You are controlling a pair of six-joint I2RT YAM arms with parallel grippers.
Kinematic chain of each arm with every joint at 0, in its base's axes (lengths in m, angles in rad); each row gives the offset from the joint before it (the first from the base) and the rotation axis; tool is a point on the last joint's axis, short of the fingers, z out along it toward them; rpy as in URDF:
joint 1: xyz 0 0 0.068 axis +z
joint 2: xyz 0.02 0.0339 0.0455 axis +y
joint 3: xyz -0.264 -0.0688 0 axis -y
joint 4: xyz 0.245 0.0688 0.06 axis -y
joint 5: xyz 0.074 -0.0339 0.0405 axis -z
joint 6: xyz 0.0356 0 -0.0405 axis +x
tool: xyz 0 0 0 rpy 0 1.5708 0
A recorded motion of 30 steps. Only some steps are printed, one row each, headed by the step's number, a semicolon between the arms.
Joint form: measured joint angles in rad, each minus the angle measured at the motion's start. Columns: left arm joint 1, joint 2, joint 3, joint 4, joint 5, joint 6; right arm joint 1, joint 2, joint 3, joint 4, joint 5, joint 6.
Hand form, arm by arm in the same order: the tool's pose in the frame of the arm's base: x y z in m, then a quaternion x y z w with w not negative. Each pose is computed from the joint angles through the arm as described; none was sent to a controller.
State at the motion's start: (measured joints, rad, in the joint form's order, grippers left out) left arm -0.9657 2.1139 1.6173 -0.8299 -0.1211 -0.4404; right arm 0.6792 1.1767 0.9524 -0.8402 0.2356 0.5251
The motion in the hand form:
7: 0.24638 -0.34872 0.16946 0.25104 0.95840 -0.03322 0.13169; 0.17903 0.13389 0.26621 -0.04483 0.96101 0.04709 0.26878
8: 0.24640 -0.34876 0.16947 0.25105 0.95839 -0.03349 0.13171; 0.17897 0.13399 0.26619 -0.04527 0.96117 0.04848 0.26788
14: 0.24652 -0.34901 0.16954 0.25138 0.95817 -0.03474 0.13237; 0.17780 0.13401 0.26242 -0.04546 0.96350 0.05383 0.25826
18: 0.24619 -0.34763 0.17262 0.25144 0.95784 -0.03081 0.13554; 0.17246 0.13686 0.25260 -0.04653 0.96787 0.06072 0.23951
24: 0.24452 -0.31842 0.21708 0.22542 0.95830 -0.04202 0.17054; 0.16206 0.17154 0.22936 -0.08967 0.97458 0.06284 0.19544
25: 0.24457 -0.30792 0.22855 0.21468 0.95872 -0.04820 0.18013; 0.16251 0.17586 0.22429 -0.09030 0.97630 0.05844 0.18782
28: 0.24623 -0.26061 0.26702 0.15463 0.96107 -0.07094 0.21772; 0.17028 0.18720 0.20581 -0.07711 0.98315 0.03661 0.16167
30: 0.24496 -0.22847 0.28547 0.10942 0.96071 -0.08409 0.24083; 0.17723 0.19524 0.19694 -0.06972 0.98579 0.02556 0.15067
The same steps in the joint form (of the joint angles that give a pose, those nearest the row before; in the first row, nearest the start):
7: 0.0000 0.0000 0.0000 0.0008 0.0008 0.0019; 0.0000 0.0000 0.0000 -0.0011 -0.0008 0.0000
8: 0.0000 0.0000 0.0000 0.0011 0.0011 0.0019; 0.0000 0.0000 0.0000 -0.0012 -0.0042 0.0000
14: 0.0000 0.0000 0.0000 0.0038 0.0023 0.0027; 0.0004 0.0004 -0.0118 -0.0004 -0.0233 0.0065
18: 0.0004 -0.0080 0.0000 -0.0042 -0.0076 0.0046; 0.0221 0.0019 -0.0435 0.0038 -0.0458 0.0351
24: 0.0362 -0.1637 -0.0584 -0.0301 -0.0320 -0.0023; 0.1602 0.1099 -0.0500 0.0320 -0.0648 0.0981
25: 0.0523 -0.2106 -0.0801 -0.0313 -0.0328 -0.0057; 0.1709 0.1350 -0.0492 0.0370 -0.0648 0.1095
28: 0.1366 -0.3902 -0.1675 -0.0301 -0.0343 -0.0351; 0.1778 0.2350 -0.0362 0.0507 -0.0622 0.1503
30: 0.1987 -0.5017 -0.2281 -0.0237 -0.0336 -0.0607; 0.1782 0.2998 -0.0130 0.0591 -0.0595 0.1686

